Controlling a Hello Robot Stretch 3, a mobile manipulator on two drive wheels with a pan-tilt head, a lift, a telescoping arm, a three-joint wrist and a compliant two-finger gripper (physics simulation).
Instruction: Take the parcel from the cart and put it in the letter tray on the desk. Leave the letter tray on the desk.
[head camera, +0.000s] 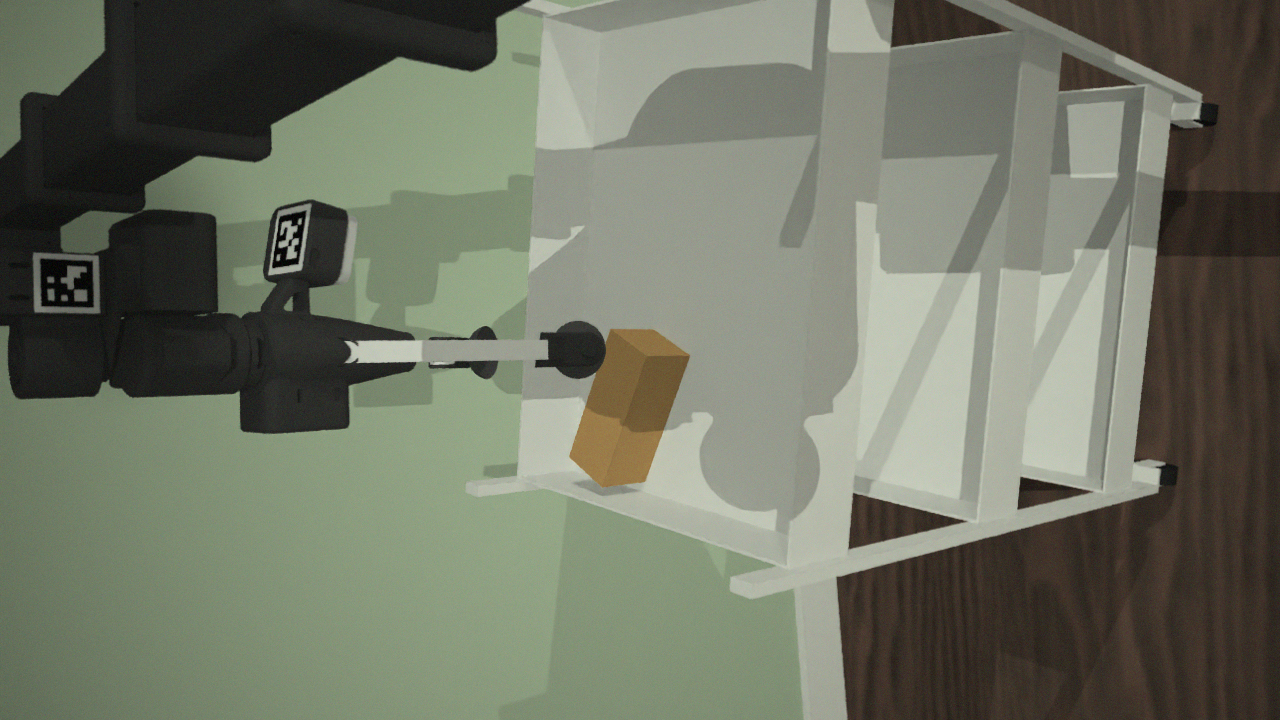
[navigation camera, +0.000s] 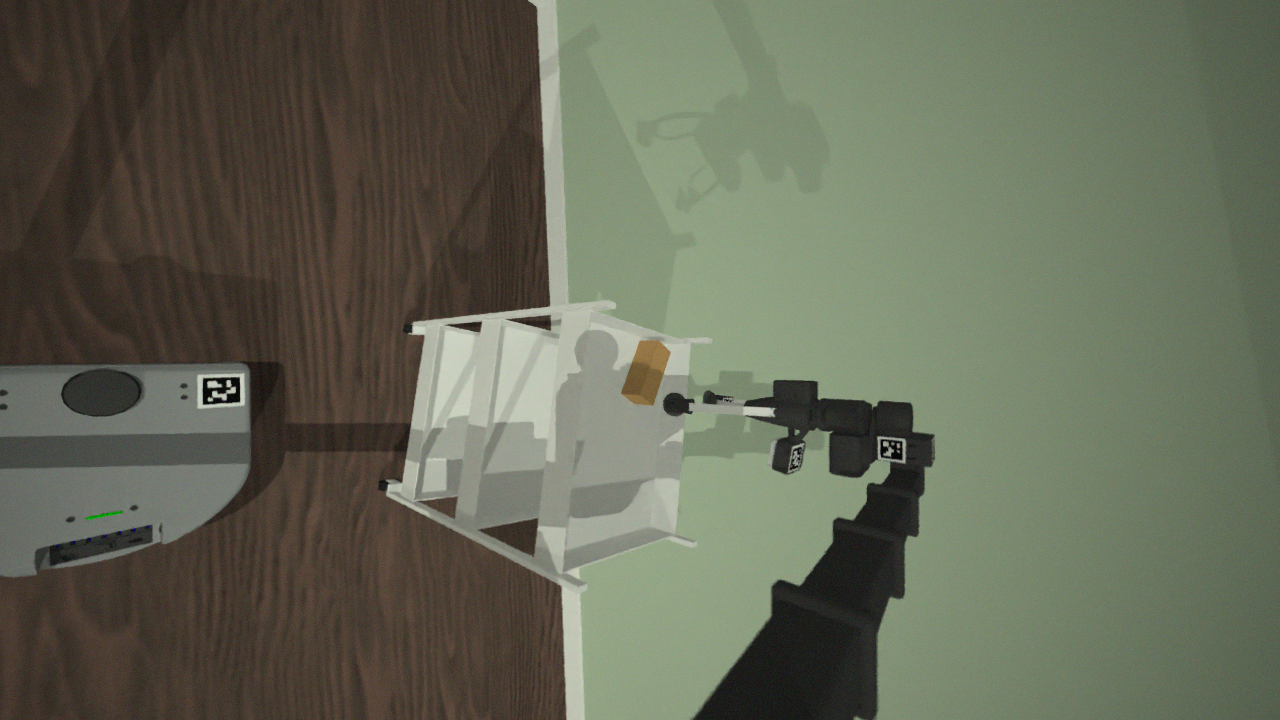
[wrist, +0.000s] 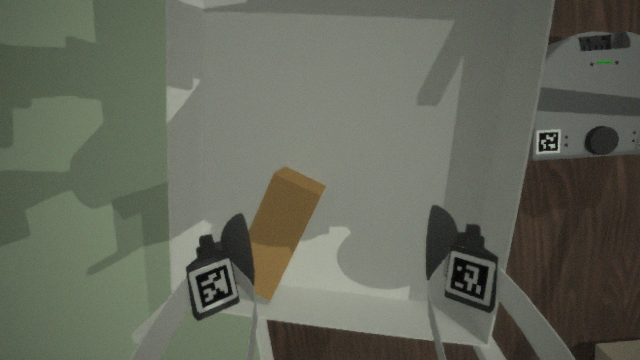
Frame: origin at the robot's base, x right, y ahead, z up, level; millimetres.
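Where they show: gripper, fingertip midpoint: (head camera: 548, 351) (navigation camera: 684, 402); robot's base, origin of the base link: (navigation camera: 103, 390).
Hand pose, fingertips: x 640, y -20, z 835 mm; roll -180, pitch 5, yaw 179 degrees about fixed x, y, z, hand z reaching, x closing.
Things, the pixels of their top centre, and the offset from my fingertips. "pt": a spot on its surface instead. Level surfaces: height alone.
- orange-brown box, middle of its top: (head camera: 606, 408) (navigation camera: 656, 372) dx +78, dy +47, dz -120 mm
- white cart, surface spot: (head camera: 854, 98) pt dx -183, dy -168, dz -136 mm
- dark wood floor, its level: dz -835 mm
The parcel, an orange-brown box (head camera: 626, 407) (navigation camera: 646, 371) (wrist: 287, 215), lies at a slant in the top tray of the white cart (head camera: 854, 98) (navigation camera: 552, 447) (wrist: 345, 309), near one end wall. My gripper (head camera: 530, 350) (navigation camera: 693, 402) (wrist: 337, 234) is open and empty, above the top tray's edge. In the wrist view the left fingertip covers part of the parcel's left long side, and the right fingertip is well to the right of the parcel. The fingers look higher than the parcel; the exact height is hard to tell. The desk and the letter tray do not show.
The cart has two lower shelves (navigation camera: 514, 429) and raised corner posts (head camera: 760, 582). A green wall (head camera: 268, 573) (navigation camera: 1029, 268) stands behind the cart. My base (navigation camera: 125, 474) (wrist: 570, 102) stands on the dark wood floor (navigation camera: 358, 179). A pale edge (wrist: 620, 351) shows at the wrist view's lower right.
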